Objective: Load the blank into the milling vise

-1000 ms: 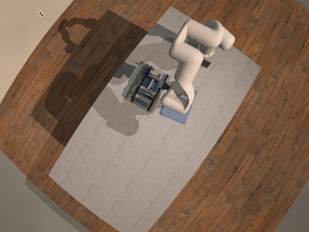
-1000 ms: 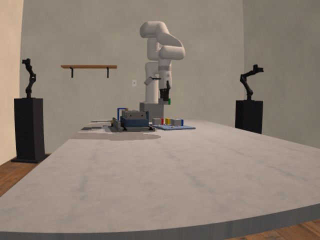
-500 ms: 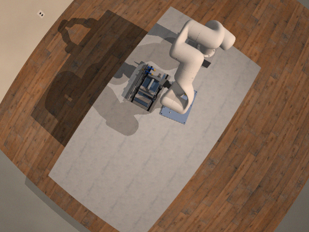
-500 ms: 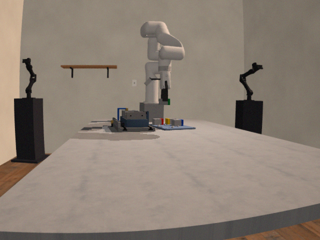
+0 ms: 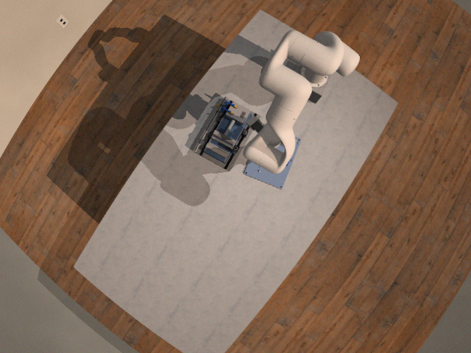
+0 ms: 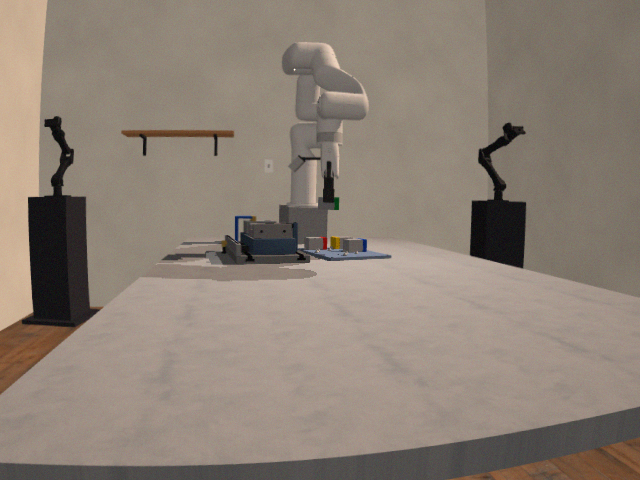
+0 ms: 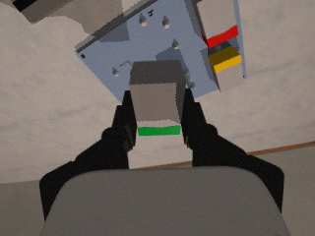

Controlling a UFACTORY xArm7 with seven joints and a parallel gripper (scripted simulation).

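Now: hand 20 mm above the green-ended blank. Also, from my hand: blue infeed plate 20 mm behind, 40 mm to the left, 170 mm below; red-ended blank 80 mm behind, 30 mm to the right, 150 mm below; blue-ended blank 30 mm behind, 80 mm to the left, 150 mm below.
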